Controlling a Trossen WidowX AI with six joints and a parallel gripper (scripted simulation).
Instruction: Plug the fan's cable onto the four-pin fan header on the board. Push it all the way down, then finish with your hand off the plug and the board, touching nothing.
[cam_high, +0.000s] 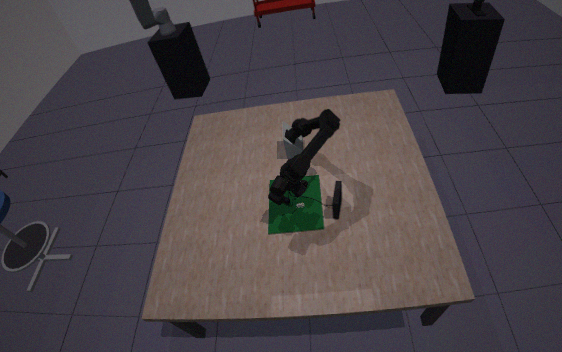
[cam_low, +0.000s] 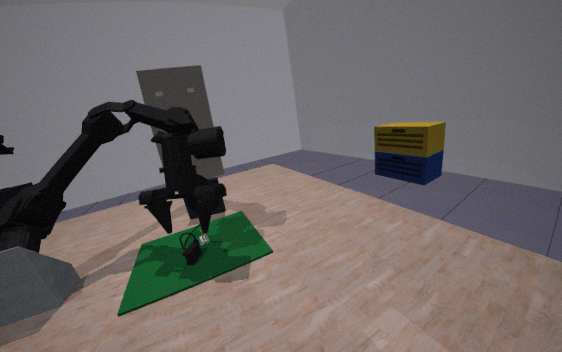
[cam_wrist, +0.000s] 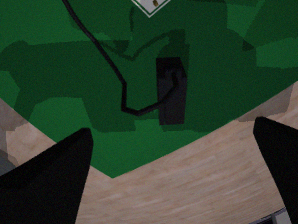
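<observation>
The black plug is 5 cm below my gripper tip and 1 cm to the right of it. From my gripper tip the other things lie so: black fan 22 cm to the left, 2 cm ahead, 1 cm below; green board 8 cm below, 4 cm to the left.
</observation>
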